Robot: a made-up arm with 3 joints. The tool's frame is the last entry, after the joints. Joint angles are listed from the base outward.
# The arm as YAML. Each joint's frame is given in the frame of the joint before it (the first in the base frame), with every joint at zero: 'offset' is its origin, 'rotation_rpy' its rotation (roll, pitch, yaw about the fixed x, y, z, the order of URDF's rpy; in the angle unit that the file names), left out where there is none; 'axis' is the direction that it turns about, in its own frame. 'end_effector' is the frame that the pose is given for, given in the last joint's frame.
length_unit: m
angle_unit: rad
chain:
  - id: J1
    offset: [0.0, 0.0, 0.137]
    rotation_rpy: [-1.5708, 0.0, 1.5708]
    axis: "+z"
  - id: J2
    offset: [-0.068, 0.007, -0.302]
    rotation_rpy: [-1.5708, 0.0, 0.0]
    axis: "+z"
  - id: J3
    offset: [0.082, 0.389, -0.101]
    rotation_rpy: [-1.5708, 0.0, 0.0]
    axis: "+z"
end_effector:
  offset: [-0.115, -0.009, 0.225]
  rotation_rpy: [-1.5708, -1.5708, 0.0]
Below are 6 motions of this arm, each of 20 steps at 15 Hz.
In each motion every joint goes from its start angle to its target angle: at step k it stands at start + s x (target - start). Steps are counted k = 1, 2, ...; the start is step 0. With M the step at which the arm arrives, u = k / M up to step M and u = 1 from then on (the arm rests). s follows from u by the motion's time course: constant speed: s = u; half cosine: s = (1 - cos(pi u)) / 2; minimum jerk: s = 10 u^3 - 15 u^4 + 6 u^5.
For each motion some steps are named. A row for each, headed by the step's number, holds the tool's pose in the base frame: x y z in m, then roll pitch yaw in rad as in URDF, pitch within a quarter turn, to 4 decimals.
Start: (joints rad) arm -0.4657 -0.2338 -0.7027
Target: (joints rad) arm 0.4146 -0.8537 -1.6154
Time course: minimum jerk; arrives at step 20
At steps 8, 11, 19, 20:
8: 0.8551 0.1611 0.3560 -0.8228 -0.0774 0.4240
11: 0.7875 0.3204 0.3193 -1.2906 0.0319 0.6007
19: 0.6471 0.4923 0.1495 -1.8954 0.3075 0.8091
20: 0.6466 0.4926 0.1488 -1.8970 0.3085 0.8096

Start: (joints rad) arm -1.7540 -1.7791 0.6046
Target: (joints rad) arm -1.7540 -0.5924 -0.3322
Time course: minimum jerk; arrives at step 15
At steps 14, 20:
14: 0.8270 -0.1665 0.3623 1.4613 -0.5843 -0.1228
20: 0.8279 -0.1665 0.3606 1.4583 -0.5812 -0.1220

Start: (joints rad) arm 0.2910 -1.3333 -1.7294
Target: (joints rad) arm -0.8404 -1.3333 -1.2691
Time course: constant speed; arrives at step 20
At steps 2, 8, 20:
2: 0.3629 0.5774 0.2459 -1.7256 0.1728 1.3296
8: 0.3783 0.5046 0.4307 -1.5070 -0.1570 1.3303
20: 0.4083 0.2091 0.6719 -1.0122 -0.8096 1.2227

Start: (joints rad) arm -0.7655 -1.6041 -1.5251
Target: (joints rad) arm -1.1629 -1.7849 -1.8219
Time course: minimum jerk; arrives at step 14
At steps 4, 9, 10, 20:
4: 0.1930 0.2144 0.6755 -1.6321 -0.8211 1.6581
9: 0.1062 0.0700 0.6943 -2.0445 -1.0397 1.9105
10: 0.0920 0.0458 0.6926 -2.1351 -1.0715 1.9717
20: 0.0720 0.0118 0.6878 -2.2789 -1.1129 2.0722

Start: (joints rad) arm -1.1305 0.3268 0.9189
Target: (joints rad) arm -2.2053 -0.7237 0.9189
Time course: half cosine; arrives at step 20
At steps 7, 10, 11, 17, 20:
7: 0.9163 -0.0079 0.0642 2.3427 0.0396 -0.0059
10: 0.9001 -0.0041 0.2090 2.5887 -0.1975 -0.0195
11: 0.8866 -0.0189 0.2562 2.6781 -0.2759 -0.0519
17: 0.7726 -0.1756 0.4127 -3.1030 -0.5451 -0.4047
20: 0.7493 -0.2070 0.4231 -3.0171 -0.5625 -0.4825

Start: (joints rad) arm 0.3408 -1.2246 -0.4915
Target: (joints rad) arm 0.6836 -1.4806 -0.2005
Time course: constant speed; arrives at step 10
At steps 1, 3, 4, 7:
1: 0.5192 0.5219 0.0790 -0.5859 0.3551 1.2280
3: 0.4917 0.5228 0.0335 -0.5300 0.4266 1.2741
4: 0.4777 0.5214 0.0108 -0.4995 0.4627 1.2977
7: 0.4345 0.5098 -0.0564 -0.3965 0.5717 1.3718

